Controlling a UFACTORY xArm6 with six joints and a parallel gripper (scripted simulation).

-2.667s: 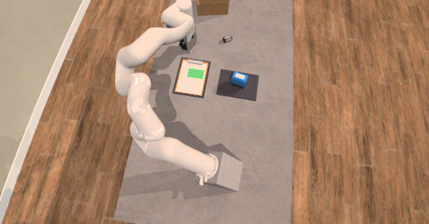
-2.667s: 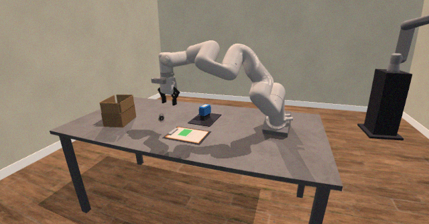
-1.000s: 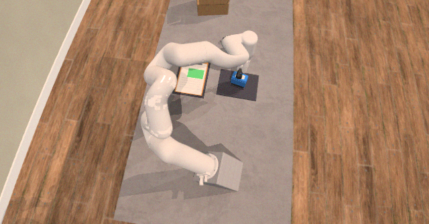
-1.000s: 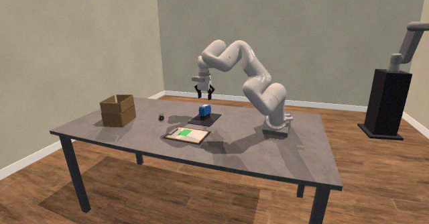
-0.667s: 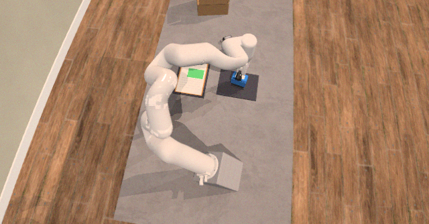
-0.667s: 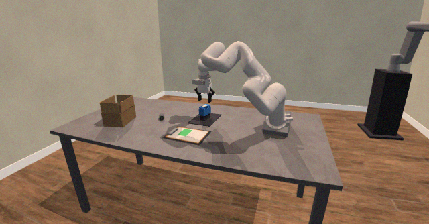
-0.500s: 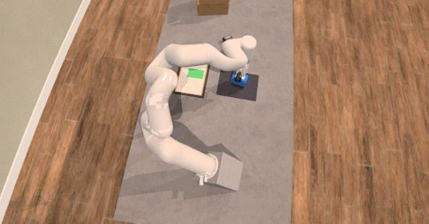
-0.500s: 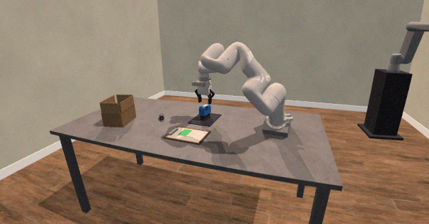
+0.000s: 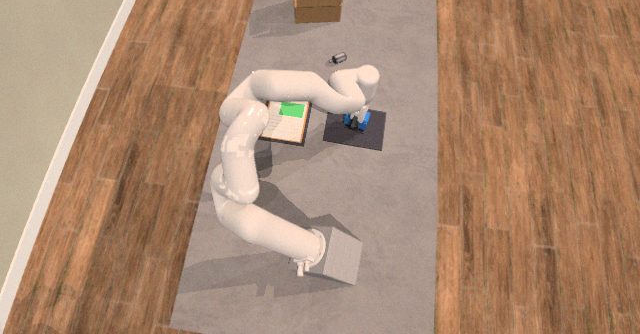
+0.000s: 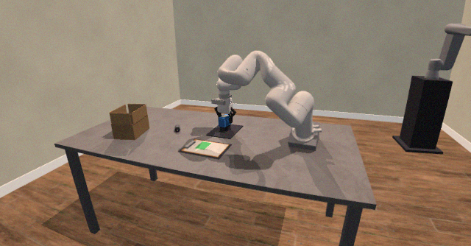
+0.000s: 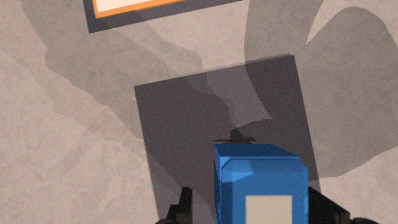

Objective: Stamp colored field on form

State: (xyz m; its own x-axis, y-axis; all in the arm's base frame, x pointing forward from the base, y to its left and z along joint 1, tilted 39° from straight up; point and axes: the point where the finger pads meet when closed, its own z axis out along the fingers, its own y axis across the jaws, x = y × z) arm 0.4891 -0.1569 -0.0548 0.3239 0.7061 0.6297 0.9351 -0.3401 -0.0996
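My gripper is now 20 mm above the blue stamp. Also, from my hand: dark mat (70 mm below); cardboard box (600 mm ahead, 170 mm to the left); clipboard (50 mm ahead, 260 mm to the left, 70 mm below).
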